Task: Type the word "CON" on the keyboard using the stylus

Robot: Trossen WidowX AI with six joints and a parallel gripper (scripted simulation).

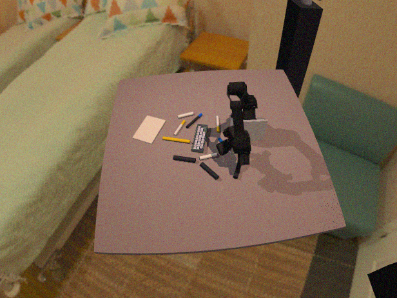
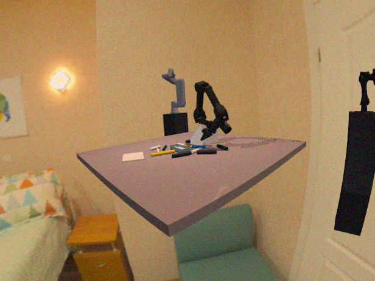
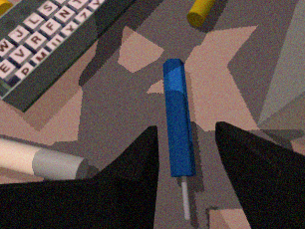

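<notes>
Now: the blue stylus 10 mm to the left of my gripper tip and 50 mm below it. Round my gripper tip: yellow marker (270 mm ahead, 100 mm to the right, 50 mm below); then white card (420 mm ahead, 220 mm to the right, 50 mm below).
</notes>
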